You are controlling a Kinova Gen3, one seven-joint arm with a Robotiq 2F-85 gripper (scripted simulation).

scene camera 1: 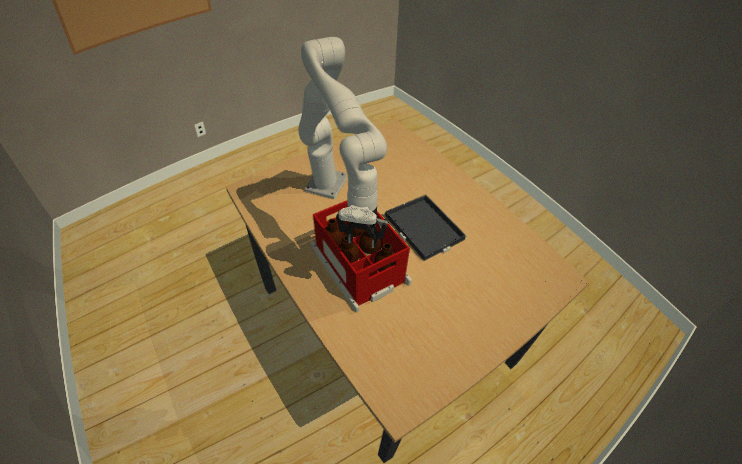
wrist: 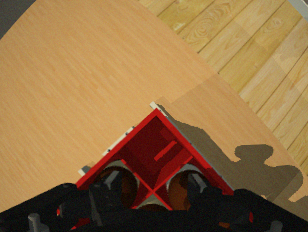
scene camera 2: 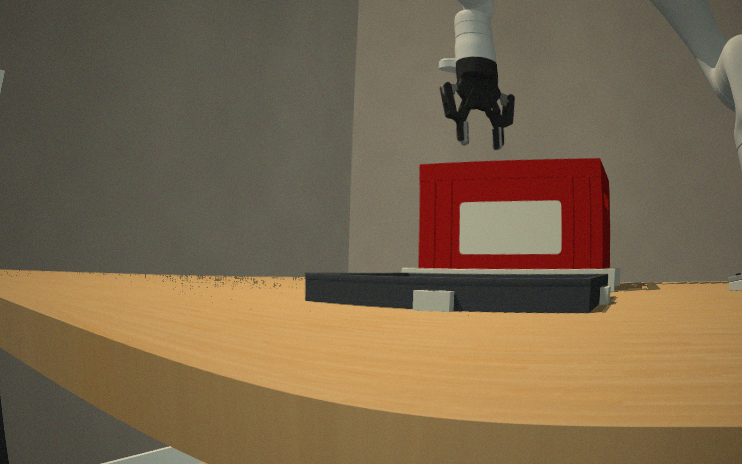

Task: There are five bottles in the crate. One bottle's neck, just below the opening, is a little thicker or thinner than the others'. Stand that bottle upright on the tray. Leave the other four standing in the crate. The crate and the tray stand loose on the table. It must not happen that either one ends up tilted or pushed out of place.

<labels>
A dark grey tray [scene camera 1: 426, 224]: 151 cm from the lens. A red crate [scene camera 1: 355, 276] is 114 cm from the lens. The marked spots on the red crate and the dark grey tray are 46 cm apart.
</labels>
